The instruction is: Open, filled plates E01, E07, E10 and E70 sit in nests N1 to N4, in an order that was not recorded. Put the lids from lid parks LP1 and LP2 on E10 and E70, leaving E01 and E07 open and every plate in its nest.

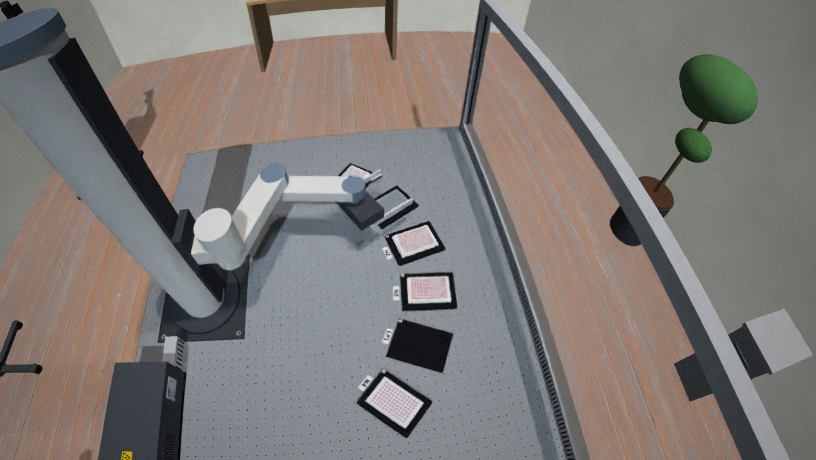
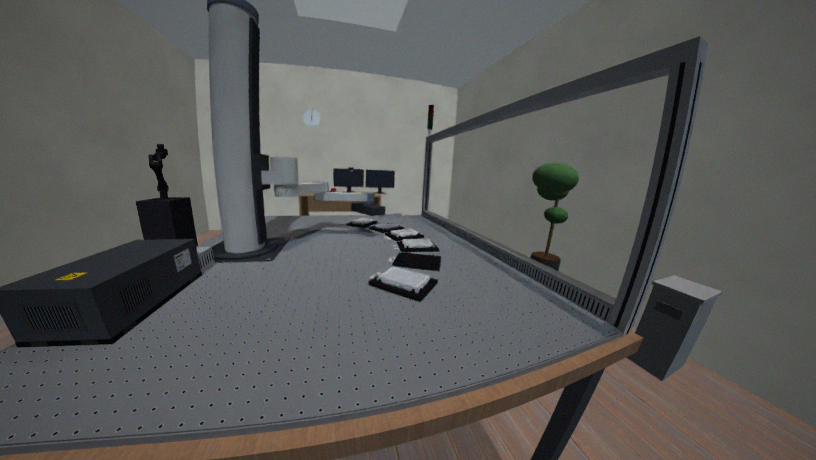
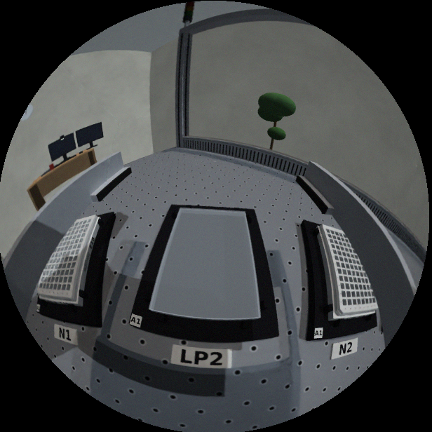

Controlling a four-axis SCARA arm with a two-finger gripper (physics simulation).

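My gripper is wide open and empty, above lid park LP2, one finger to each side. A clear grey lid lies in LP2. The N1 plate and N2 plate sit in their nests, wells showing. The N3 plate and N4 plate sit in theirs; I cannot tell whether N3 is lidded. LP1 shows bare black. Plate names cannot be read.
The nests and parks form an arc on the perforated table. A framed guard runs along the right edge. The arm's column and a dark control box stand on the left.
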